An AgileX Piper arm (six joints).
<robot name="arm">
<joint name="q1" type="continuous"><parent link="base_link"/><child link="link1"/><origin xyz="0.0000 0.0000 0.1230"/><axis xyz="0 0 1"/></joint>
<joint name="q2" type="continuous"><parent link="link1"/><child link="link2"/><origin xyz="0.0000 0.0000 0.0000"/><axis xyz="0 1 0"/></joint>
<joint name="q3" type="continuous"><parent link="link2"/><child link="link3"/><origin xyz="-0.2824 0.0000 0.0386"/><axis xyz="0 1 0"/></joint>
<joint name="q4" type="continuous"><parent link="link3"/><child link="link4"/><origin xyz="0.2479 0.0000 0.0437"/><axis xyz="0.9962 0 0.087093"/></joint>
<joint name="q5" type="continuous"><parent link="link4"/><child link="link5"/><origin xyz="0.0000 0.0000 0.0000"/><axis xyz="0 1 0"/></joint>
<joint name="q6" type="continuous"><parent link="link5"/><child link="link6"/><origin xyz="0.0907 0.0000 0.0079"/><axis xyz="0.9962 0 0.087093"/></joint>
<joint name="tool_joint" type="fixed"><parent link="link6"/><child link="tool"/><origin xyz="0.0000 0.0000 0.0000" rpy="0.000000 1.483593 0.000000"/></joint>
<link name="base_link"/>
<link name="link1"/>
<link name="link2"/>
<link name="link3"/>
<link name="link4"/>
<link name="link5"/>
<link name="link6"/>
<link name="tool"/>
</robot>
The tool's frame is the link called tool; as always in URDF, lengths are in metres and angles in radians. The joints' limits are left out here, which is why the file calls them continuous.
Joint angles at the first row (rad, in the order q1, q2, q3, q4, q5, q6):
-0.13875 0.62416 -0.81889 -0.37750 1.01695 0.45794
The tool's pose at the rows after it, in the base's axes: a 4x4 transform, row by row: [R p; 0 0 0 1], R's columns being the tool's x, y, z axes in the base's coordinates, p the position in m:
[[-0.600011 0.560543 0.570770 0.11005], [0.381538 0.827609 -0.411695 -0.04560], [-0.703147 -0.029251 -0.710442 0.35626], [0 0 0 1]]
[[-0.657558 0.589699 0.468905 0.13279], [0.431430 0.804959 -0.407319 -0.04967], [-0.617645 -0.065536 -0.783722 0.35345], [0 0 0 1]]
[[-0.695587 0.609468 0.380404 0.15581], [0.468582 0.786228 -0.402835 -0.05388], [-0.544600 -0.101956 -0.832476 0.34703], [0 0 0 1]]
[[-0.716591 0.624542 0.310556 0.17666], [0.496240 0.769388 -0.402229 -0.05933], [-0.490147 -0.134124 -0.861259 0.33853], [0 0 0 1]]
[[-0.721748 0.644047 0.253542 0.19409], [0.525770 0.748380 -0.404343 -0.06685], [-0.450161 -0.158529 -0.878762 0.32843], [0 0 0 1]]
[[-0.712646 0.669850 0.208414 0.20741], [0.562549 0.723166 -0.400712 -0.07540], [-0.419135 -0.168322 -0.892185 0.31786], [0 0 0 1]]
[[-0.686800 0.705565 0.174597 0.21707], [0.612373 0.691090 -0.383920 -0.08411], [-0.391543 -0.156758 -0.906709 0.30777], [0 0 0 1]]
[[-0.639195 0.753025 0.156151 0.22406], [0.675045 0.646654 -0.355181 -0.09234], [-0.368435 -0.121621 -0.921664 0.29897], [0 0 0 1]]
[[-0.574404 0.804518 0.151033 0.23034], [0.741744 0.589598 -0.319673 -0.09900], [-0.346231 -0.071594 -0.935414 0.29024], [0 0 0 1]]
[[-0.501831 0.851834 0.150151 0.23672], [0.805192 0.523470 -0.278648 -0.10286], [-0.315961 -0.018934 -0.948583 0.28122], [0 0 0 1]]
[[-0.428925 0.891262 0.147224 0.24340], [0.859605 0.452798 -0.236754 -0.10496], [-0.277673 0.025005 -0.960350 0.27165], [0 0 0 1]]
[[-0.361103 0.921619 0.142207 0.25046], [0.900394 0.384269 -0.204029 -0.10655], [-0.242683 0.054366 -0.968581 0.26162], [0 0 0 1]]
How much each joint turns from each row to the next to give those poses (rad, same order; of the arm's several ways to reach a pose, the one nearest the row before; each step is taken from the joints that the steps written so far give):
-0.00003 0.12371 -0.06789 0.00111 0.09031 0.03451
0.00003 0.11996 -0.05302 -0.00010 0.06298 0.02604
-0.00225 0.11139 -0.04022 -0.00247 0.03400 0.02410
-0.01084 0.09681 -0.02935 -0.00469 0.00892 0.01809
-0.02201 0.08239 -0.01926 -0.00545 -0.00719 0.01832
-0.02980 0.06707 -0.01164 0.00231 -0.01535 0.02029
-0.03598 0.05377 -0.00785 0.01884 -0.01838 0.02468
-0.03886 0.04191 -0.00589 0.03467 -0.02252 0.03552
-0.03365 0.03619 -0.00236 0.04288 -0.02880 0.04975
-0.02222 0.03428 -0.00052 0.04726 -0.02654 0.06015
-0.01352 0.03545 -0.00010 0.04554 -0.02251 0.06296
-0.00684 0.03728 -0.00001 0.03311 -0.02315 0.06312

